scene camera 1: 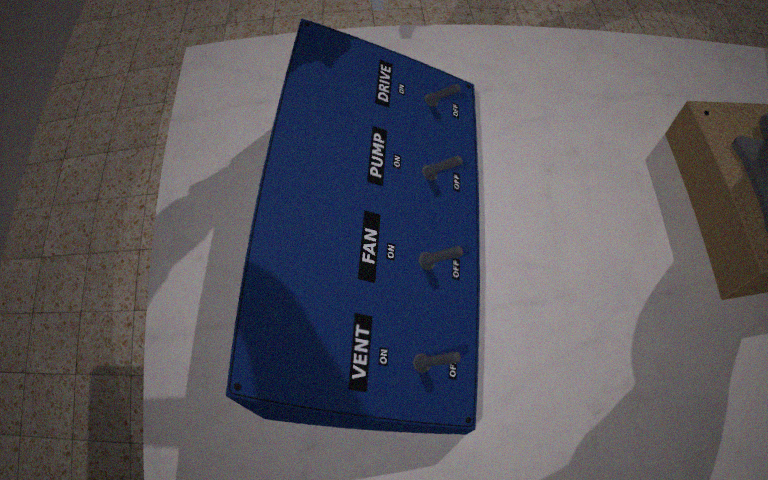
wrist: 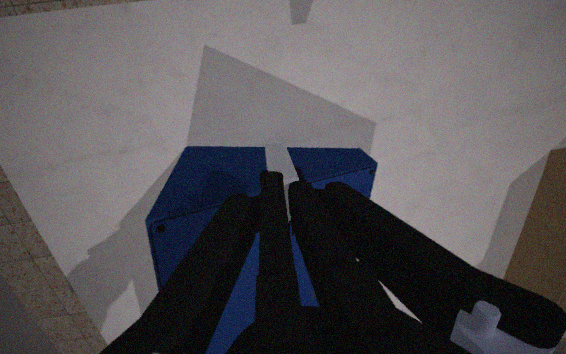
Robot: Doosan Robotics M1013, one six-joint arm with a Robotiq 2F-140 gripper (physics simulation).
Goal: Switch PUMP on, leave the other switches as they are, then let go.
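Places are measured from the arm's base along level axes (x left, y back, z up), in millimetres.
Where they show: gripper, between the fingertips: (scene camera 1: pixel 377 4) (wrist: pixel 275 160).
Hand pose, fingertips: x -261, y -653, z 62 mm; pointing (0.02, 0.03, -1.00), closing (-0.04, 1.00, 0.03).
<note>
After its pixels a point has its place.
The blue switch panel (scene camera 1: pixel 317 186) @[x 37, y -723, z 46 mm] (wrist: pixel 330 162) @[x -207, y -572, z -49 mm] stands on the white table. In the scene view the PUMP lever (scene camera 1: pixel 444 168) @[x -11, y -576, z 5 mm] leans to its OFF mark. The DRIVE lever (scene camera 1: pixel 444 95) @[x -131, y -565, z 4 mm], the FAN lever (scene camera 1: pixel 443 257) @[x 107, y -586, z 8 mm] and the VENT lever (scene camera 1: pixel 440 360) @[x 225, y -596, z 11 mm] lean to OFF too. My gripper (wrist: pixel 275 160) @[x -261, y -653, z 62 mm] is shut with nothing between its fingers. In the wrist view its fingertips are over the panel's DRIVE end, and the black fingers hide the labels and levers. The gripper does not show in the scene view, and its height over the panel is hard to tell.
A wooden box (scene camera 1: pixel 696 203) @[x -21, y -137, z -94 mm] (wrist: pixel 540 220) @[x -38, y -138, z -82 mm] stands to the right of the panel, with a grey-blue thing (scene camera 1: pixel 753 164) @[x -31, y -81, z 14 mm] partly in view at it. The white table (scene camera 1: pixel 566 169) @[x -86, y -364, z -108 mm] (wrist: pixel 125 90) @[x -301, y -819, z -108 mm] carries broad shadows. Speckled floor tiles (scene camera 1: pixel 73 226) (wrist: pixel 30 265) lie beyond the table's left edge.
</note>
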